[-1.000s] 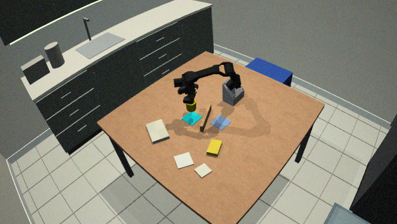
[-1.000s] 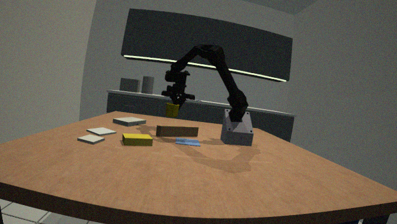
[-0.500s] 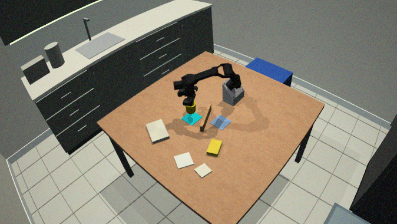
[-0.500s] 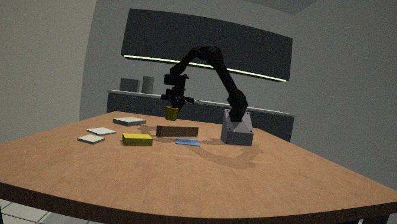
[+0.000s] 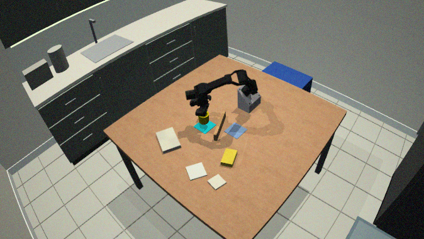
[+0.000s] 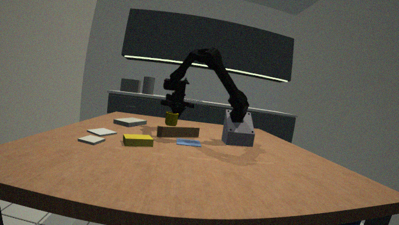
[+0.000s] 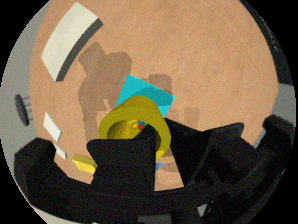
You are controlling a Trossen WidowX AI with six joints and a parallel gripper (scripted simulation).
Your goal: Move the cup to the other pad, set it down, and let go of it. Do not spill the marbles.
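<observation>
The cyan pad lies 2 cm ahead of my gripper tip, 1 cm to the left of it and 8 cm below it. From my gripper tip the other things lie so: wooden bar 1 cm behind, 11 cm to the left, 6 cm below; light blue pad 5 cm behind, 21 cm to the left, 8 cm below; yellow cup 2 cm ahead, 1 cm to the left.
</observation>
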